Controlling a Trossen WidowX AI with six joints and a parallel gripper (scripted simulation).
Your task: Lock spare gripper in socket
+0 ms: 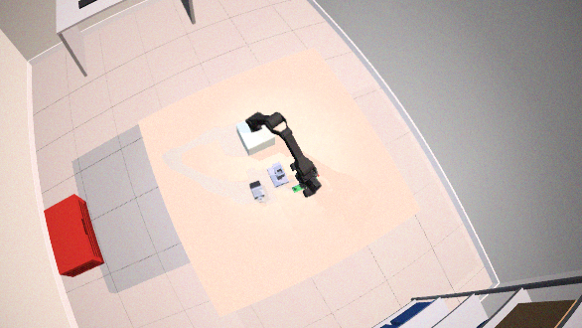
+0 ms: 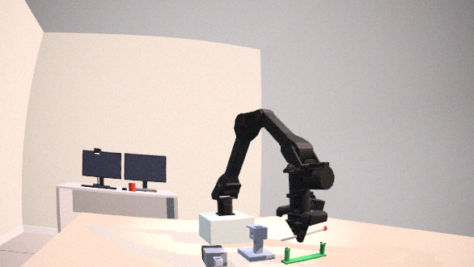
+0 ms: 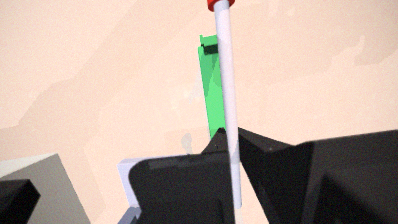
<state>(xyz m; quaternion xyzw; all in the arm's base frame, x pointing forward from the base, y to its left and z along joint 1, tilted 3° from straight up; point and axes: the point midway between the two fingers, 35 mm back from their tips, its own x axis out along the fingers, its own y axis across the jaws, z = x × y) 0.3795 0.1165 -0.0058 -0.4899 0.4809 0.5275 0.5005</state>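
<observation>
The green rack lies 20 mm to the left of my gripper tip and 40 mm below it. From my gripper tip the other things lie so: socket: 100 mm behind, 90 mm to the right, 10 mm below; spare gripper: 50 mm behind, 230 mm to the right, 40 mm below.
</observation>
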